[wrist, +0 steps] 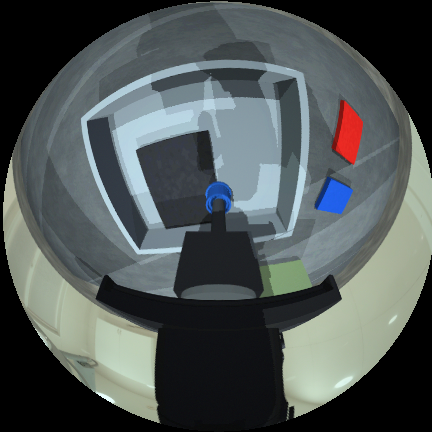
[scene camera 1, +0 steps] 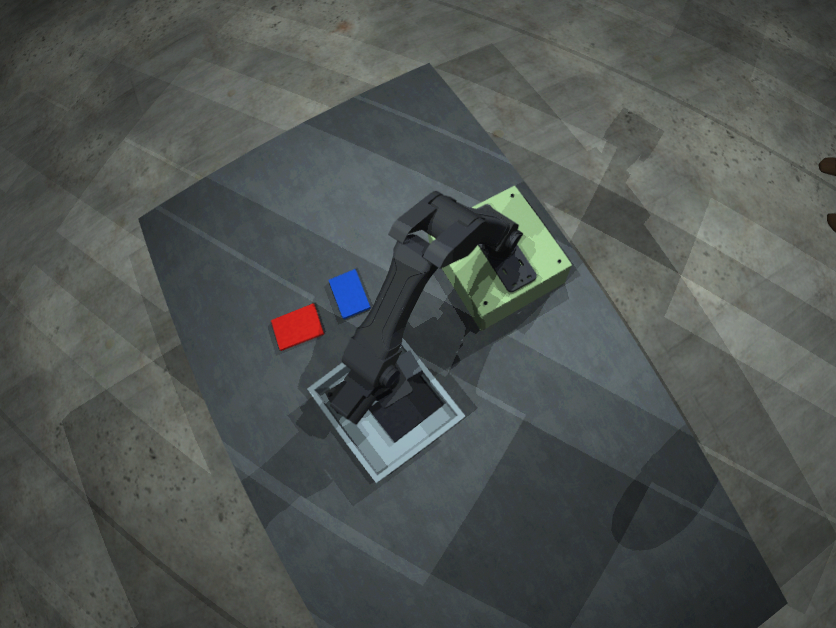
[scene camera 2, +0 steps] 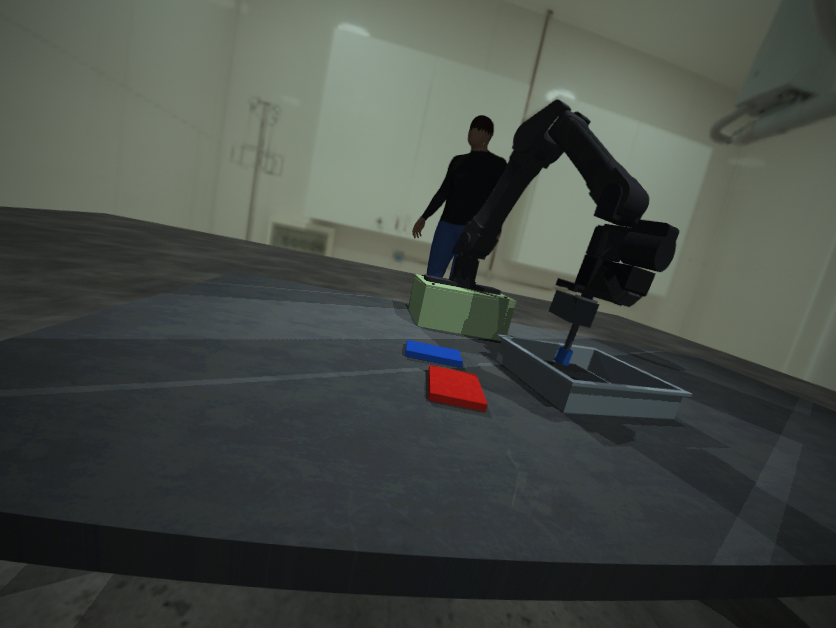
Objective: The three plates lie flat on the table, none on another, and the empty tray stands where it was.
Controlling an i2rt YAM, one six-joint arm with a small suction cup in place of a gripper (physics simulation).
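Places are measured from the arm's base along level axes (x ahead, y left, z up), in millimetres.
Where they show: end effector, tool point: (wrist: 218, 192) (scene camera 2: 561, 362); arm's base, origin of the base link: (scene camera 1: 498, 247) (scene camera 2: 461, 286).
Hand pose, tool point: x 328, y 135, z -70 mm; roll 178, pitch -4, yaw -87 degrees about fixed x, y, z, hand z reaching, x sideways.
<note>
Each offset is from my tool point to the top centre of the thing.
A red plate @[130 mm ahead, 229 mm right, 22 mm down] (scene camera 1: 297, 325) (scene camera 2: 456, 388) (wrist: 348, 130) and a blue plate @[9 mm back, 239 mm right, 22 mm down] (scene camera 1: 350, 293) (scene camera 2: 433, 353) (wrist: 333, 195) lie flat on the table, apart from each other, left of the tray. A dark plate @[2 mm back, 47 mm left, 19 mm down] (scene camera 1: 409, 414) (wrist: 173, 177) lies flat inside the grey tray @[33 mm ahead, 27 mm left, 18 mm up] (scene camera 1: 419, 447) (scene camera 2: 621, 408) (wrist: 109, 160). My suction cup (scene camera 2: 564, 356) (wrist: 217, 200) is lowered into the tray, below its rim, over the dark plate's edge. It carries nothing. I cannot tell whether it touches the plate. In the overhead view the arm hides the cup.
The arm stands on a green base block (scene camera 1: 490, 293) (scene camera 2: 453, 308) (wrist: 282, 275) behind the tray. A person (scene camera 2: 468, 187) stands beyond the base in the background. The dark table mat ends near the front edge of the low side view.
</note>
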